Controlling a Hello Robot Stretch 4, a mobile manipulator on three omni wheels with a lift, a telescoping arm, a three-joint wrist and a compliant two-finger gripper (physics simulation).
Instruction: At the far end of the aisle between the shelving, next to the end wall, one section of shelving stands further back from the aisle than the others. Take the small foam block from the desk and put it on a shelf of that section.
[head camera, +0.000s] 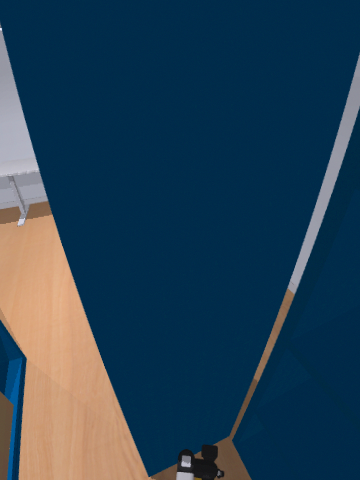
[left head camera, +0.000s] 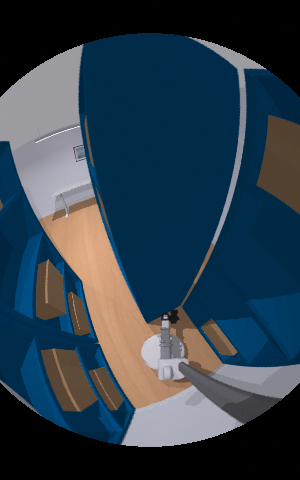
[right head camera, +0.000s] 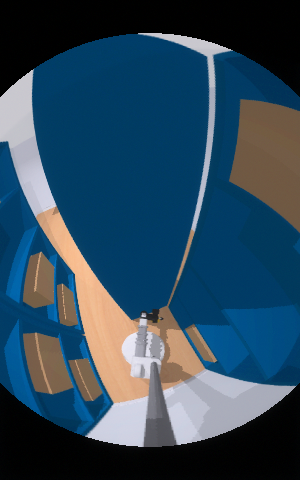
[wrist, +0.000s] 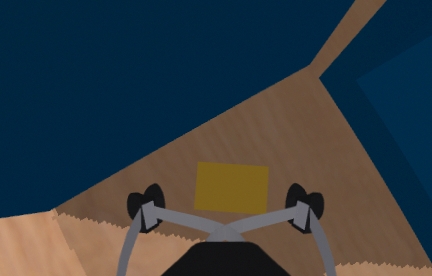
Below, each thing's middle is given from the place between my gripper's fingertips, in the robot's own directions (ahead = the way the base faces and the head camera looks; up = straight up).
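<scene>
Small yellow foam block (wrist: 223, 187): my hand 110 mm above it, 10 mm to the left of it, 10 mm short of it.
</scene>
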